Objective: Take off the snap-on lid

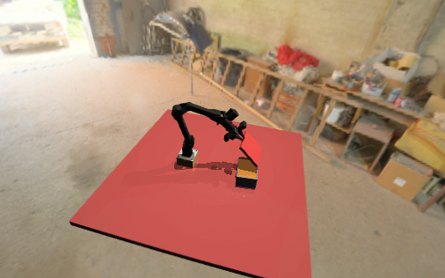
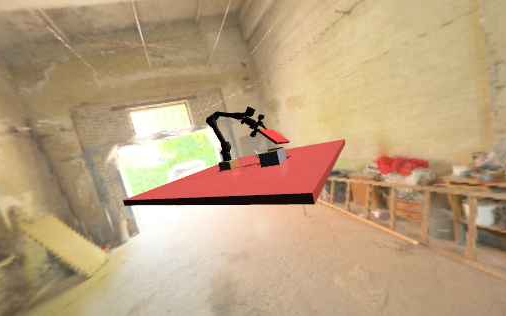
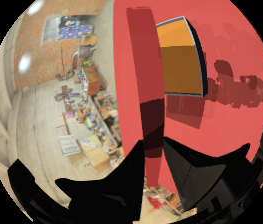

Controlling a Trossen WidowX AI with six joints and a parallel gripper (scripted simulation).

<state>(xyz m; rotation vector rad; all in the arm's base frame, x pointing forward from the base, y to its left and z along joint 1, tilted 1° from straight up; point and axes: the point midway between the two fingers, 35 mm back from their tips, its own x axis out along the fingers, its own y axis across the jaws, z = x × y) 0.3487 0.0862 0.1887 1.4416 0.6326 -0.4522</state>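
The red lid lies 60 mm ahead of my gripper tip, 50 mm below it and 10 mm to the right of it. From my gripper tip the other things lie so: storage box (190 mm below, 110 mm to the right, 60 mm ahead).
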